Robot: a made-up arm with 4 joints. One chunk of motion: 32 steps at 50 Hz.
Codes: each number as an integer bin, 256 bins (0 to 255) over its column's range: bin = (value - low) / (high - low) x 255, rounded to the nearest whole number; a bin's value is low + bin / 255 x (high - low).
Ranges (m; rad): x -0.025..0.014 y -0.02..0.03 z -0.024..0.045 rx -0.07..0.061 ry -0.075..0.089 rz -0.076..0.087
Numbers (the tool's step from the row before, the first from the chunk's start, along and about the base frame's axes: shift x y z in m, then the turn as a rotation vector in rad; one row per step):
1: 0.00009 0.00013 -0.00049 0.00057 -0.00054 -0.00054
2: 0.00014 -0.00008 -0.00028 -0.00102 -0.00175 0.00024
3: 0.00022 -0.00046 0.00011 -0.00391 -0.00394 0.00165
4: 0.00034 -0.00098 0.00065 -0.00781 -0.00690 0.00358
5: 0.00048 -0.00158 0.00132 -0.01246 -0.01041 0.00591
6: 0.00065 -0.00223 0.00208 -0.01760 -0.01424 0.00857
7: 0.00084 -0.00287 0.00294 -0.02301 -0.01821 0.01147
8: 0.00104 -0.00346 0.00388 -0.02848 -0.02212 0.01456
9: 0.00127 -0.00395 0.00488 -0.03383 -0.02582 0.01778
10: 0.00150 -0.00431 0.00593 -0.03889 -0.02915 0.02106
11: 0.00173 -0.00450 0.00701 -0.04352 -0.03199 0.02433
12: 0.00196 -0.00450 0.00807 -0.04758 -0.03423 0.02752
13: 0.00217 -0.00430 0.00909 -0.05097 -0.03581 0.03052
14: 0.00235 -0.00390 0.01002 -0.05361 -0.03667 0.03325
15: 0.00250 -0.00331 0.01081 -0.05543 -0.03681 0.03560
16: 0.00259 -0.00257 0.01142 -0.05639 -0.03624 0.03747
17: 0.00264 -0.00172 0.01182 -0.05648 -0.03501 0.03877
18: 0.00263 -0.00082 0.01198 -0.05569 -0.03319 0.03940
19: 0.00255 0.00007 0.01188 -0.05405 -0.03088 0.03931
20: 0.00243 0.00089 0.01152 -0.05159 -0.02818 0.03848
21: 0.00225 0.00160 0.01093 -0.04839 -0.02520 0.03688
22: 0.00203 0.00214 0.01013 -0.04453 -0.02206 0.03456
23: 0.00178 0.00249 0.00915 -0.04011 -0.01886 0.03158
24: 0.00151 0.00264 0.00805 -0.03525 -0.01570 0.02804
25: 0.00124 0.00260 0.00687 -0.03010 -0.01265 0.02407
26: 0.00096 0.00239 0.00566 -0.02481 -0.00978 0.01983
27: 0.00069 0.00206 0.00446 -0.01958 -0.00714 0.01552
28: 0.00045 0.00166 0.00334 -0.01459 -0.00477 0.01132
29: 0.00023 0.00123 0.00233 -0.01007 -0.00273 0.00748
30: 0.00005 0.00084 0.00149 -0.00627 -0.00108 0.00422
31: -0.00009 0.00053 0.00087 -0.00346 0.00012 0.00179
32: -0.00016 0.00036 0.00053 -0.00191 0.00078 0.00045
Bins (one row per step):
1: 164 103 87 137 116 118
2: 164 102 88 134 114 119
3: 165 100 89 129 110 121
4: 166 97 91 121 106 124
5: 167 94 94 112 100 128
6: 168 91 96 102 94 132
7: 169 87 100 91 88 137
8: 170 84 103 81 82 142
9: 172 82 107 70 76 147
10: 173 80 111 61 71 152
11: 175 79 115 52 67 157
12: 176 79 119 44 63 162
13: 178 80 122 37 61 167
14: 179 82 126 32 60 171
15: 180 85 129 28 59 175
16: 180 89 131 26 60 178
17: 181 93 132 26 62 180
18: 181 98 133 28 65 181
19: 180 102 133 31 69 180
20: 179 107 131 36 73 179
21: 178 110 129 42 77 177
22: 177 113 126 50 82 173
23: 175 115 123 58 87 168
24: 173 115 118 68 92 163
25: 172 115 114 78 97 157
26: 170 114 110 88 101 150
27: 168 113 105 98 106 143
28: 166 110 101 108 109 137
29: 165 108 97 117 112 131
30: 164 106 94 124 115 125
31: 163 105 92 130 117 122
32: 162 104 91 133 118 120

